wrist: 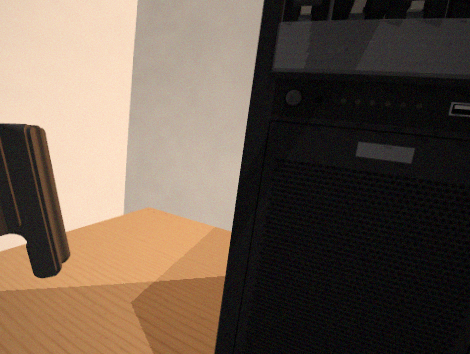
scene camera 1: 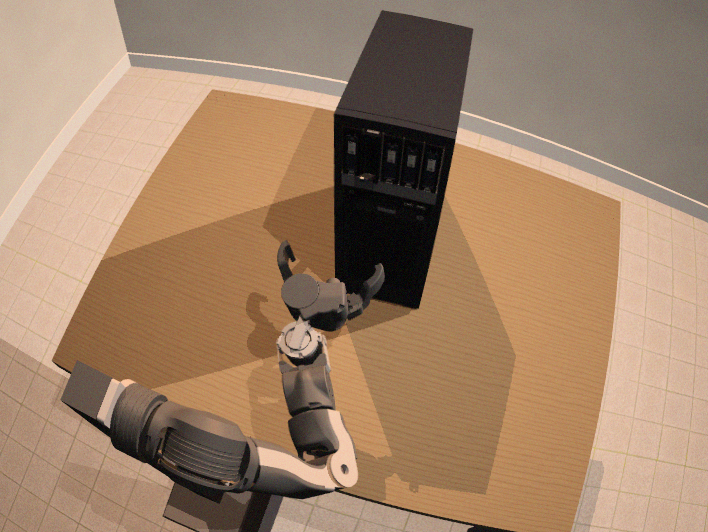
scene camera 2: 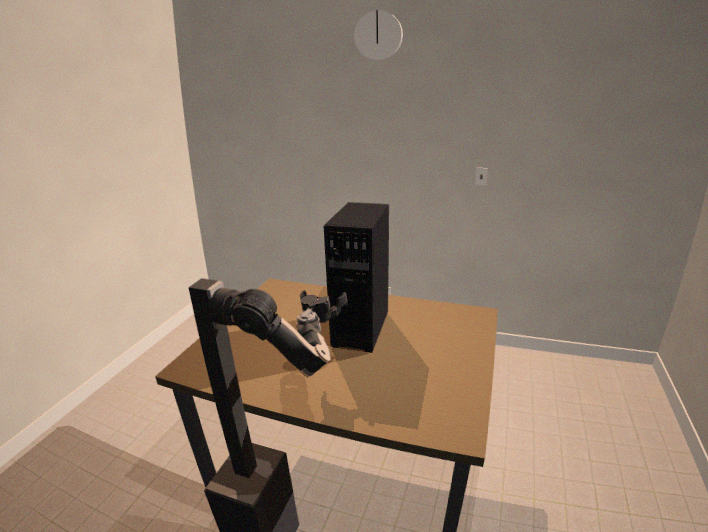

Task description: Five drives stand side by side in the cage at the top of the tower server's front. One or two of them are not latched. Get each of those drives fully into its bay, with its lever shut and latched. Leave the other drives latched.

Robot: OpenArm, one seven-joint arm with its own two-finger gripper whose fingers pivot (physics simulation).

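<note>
The black tower server [scene camera 1: 404, 74] [scene camera 2: 380, 268] [wrist: 350, 240] stands upright, its drive cage at the top of the front. The second drive from the left [scene camera 1: 367, 176] [scene camera 2: 336, 250] looks different from the others: its lever appears swung out, with a pale end low at the front. The first drive [scene camera 1: 351, 149], third drive [scene camera 1: 391, 155], fourth drive [scene camera 1: 410, 161] and fifth drive [scene camera 1: 430, 165] look flush with levers shut. In the wrist view the lower drive ends show at the top edge. My gripper [scene camera 1: 331, 257] [scene camera 2: 323, 295] is open and empty, low before the tower's front left, below the cage.
The wooden table [scene camera 1: 200, 171] [scene camera 2: 452, 343] [wrist: 115, 250] carries the tower near its back edge. A grey wall [scene camera 1: 543, 74] [scene camera 2: 286, 114] rises behind it. My arm reaches in from the front left, from a dark post [scene camera 2: 223, 366].
</note>
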